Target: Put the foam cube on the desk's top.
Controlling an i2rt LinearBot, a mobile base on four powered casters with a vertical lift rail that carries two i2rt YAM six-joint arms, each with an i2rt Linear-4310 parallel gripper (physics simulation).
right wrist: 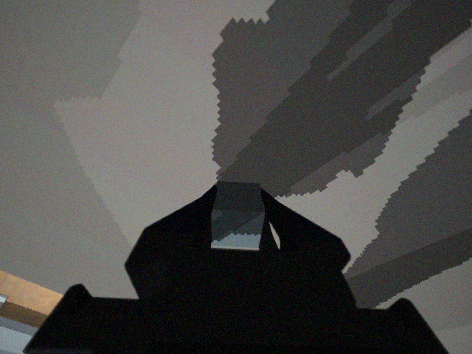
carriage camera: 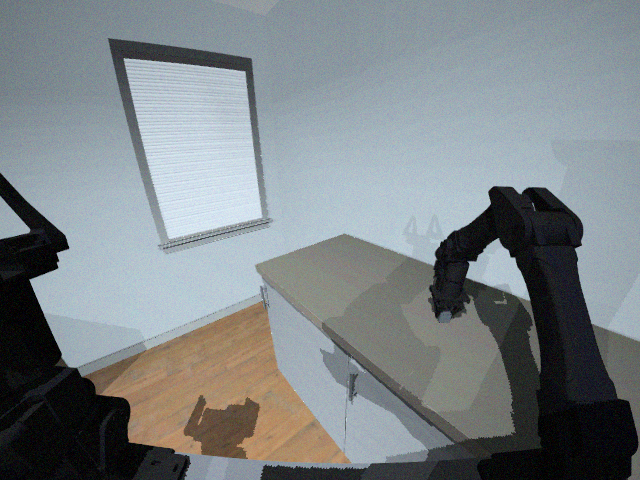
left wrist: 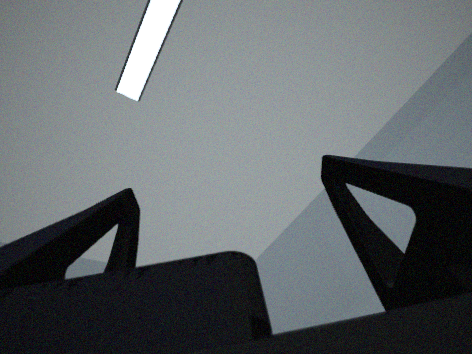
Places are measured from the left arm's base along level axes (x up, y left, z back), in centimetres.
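Pixels of known places: left gripper, between the fingertips: (left wrist: 230, 182); right gripper, between the fingertips: (right wrist: 237, 192) (carriage camera: 441, 317); left arm's base, origin of its link: (carriage camera: 118, 476).
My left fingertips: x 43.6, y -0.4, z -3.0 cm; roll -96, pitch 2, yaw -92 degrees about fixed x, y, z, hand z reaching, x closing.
Observation:
Ahead of a thing's pixels: the offset from my left fingertips to its top centre. "pt": to the spot under its first point. Level surfaces: height alone.
The foam cube {dx -47.5, dy -66.9, dz -39.6 cm} (carriage camera: 444, 317) (right wrist: 237, 222) is small and pale blue-grey, partly in shadow. My right gripper (right wrist: 237, 192) is shut on it, with a finger against each side. The desk {dx -50.9 cm} (carriage camera: 310, 268) has a grey-beige top and white doors. The cube is at or very near the desk's top, in the right half of the carriage view; whether it touches the top is unclear. My left gripper (left wrist: 230, 182) is open and empty and faces the ceiling; part of it shows at the left edge of the carriage view.
A wall stands behind the desk. A window {pt dx +4.7, dy +63.8, dz -146.9 cm} (carriage camera: 193, 149) with a blind is on the wall at the left. The wooden floor {dx -141.9 cm} (carriage camera: 206, 361) lies left of the desk. The desk's front edge runs diagonally below the right arm. A ceiling light (left wrist: 147, 47) shows in the left wrist view.

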